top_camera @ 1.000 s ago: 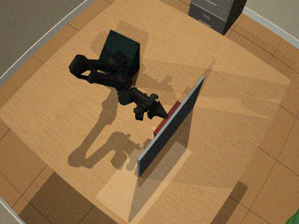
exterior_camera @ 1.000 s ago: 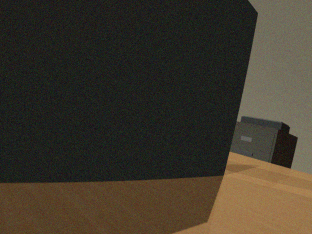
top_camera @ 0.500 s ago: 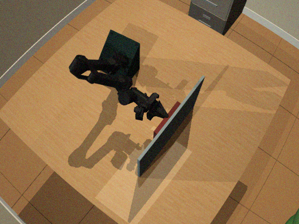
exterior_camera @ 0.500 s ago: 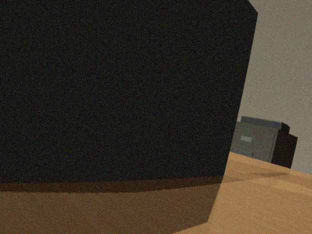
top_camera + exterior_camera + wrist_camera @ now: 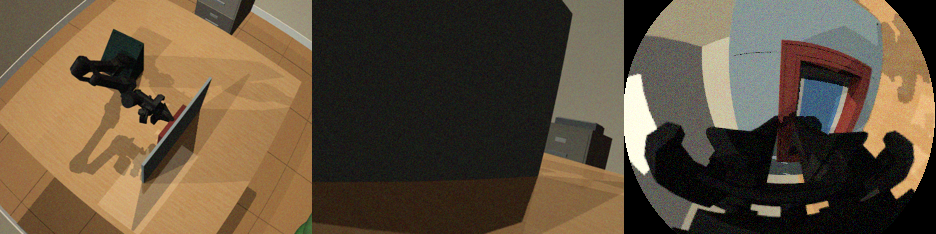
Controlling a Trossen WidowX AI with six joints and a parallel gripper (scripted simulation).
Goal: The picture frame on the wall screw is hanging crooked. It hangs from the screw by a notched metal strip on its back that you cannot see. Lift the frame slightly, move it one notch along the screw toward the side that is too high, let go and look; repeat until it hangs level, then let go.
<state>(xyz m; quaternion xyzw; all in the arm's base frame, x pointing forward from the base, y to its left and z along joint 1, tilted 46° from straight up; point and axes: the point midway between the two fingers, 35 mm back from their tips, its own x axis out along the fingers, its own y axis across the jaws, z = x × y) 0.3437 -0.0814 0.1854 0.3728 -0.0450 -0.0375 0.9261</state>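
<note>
The red picture frame is 50 mm below my gripper tip and 10 mm ahead of it. Round my gripper tip: grey wall panel: 70 mm below, 20 mm ahead, 10 mm to the right.
</note>
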